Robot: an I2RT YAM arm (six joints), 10 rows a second.
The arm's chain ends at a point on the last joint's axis. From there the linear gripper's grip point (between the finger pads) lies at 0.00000 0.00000 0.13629 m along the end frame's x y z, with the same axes.
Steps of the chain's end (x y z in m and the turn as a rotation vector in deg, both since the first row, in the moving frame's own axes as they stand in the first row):
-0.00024 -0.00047 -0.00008 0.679 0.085 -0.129
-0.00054 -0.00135 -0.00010 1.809 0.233 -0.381
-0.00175 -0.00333 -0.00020 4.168 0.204 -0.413
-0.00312 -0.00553 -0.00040 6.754 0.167 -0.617
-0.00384 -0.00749 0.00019 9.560 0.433 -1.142
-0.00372 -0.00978 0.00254 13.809 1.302 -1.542
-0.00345 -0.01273 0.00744 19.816 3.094 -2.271
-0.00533 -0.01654 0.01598 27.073 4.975 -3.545
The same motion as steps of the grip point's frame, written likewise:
-0.00004 -0.00209 -0.00009 0.679 0.085 -0.129
0.00000 -0.00565 -0.00017 1.809 0.233 -0.381
-0.00130 -0.01324 -0.00056 4.168 0.204 -0.413
-0.00281 -0.02156 -0.00135 6.754 0.167 -0.617
-0.00304 -0.03013 -0.00171 9.560 0.433 -1.142
-0.00109 -0.04235 -0.00143 13.809 1.302 -1.542
0.00283 -0.05904 -0.00082 19.816 3.094 -2.271
0.00409 -0.07881 0.00056 27.073 4.975 -3.545

